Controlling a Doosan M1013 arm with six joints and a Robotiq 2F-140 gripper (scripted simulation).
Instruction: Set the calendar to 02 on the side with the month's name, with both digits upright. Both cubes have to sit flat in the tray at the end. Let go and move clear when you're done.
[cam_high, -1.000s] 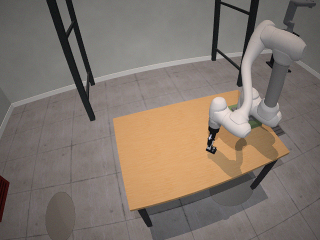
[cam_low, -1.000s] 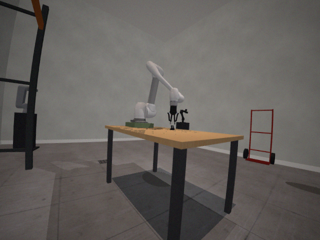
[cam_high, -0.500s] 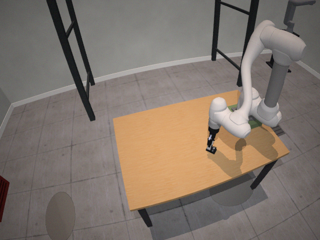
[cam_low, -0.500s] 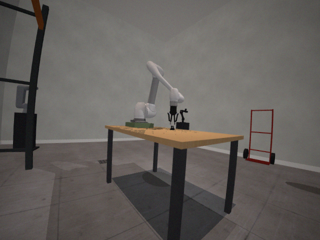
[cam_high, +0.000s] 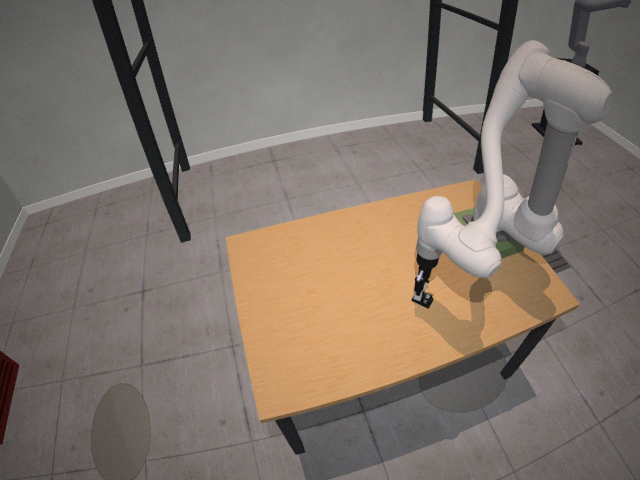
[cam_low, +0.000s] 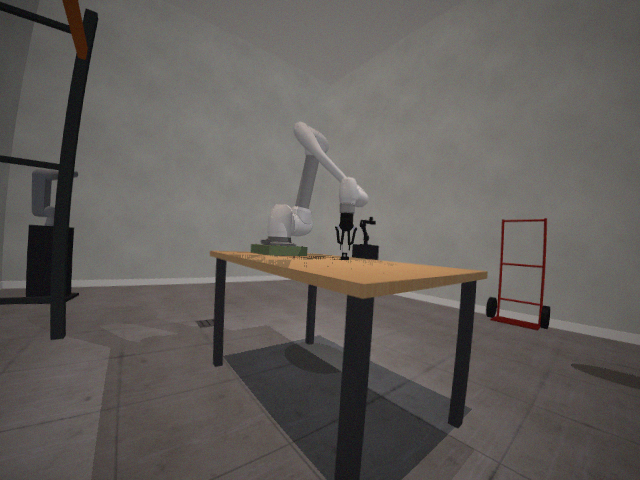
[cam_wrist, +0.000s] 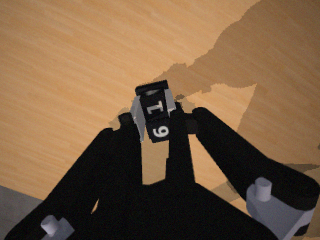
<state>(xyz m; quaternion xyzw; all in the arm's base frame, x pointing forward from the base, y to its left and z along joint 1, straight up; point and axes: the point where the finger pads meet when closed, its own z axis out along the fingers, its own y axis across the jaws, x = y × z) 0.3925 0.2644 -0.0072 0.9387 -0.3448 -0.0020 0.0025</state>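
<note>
Now: the black number cube 30 mm below my hand.
</note>
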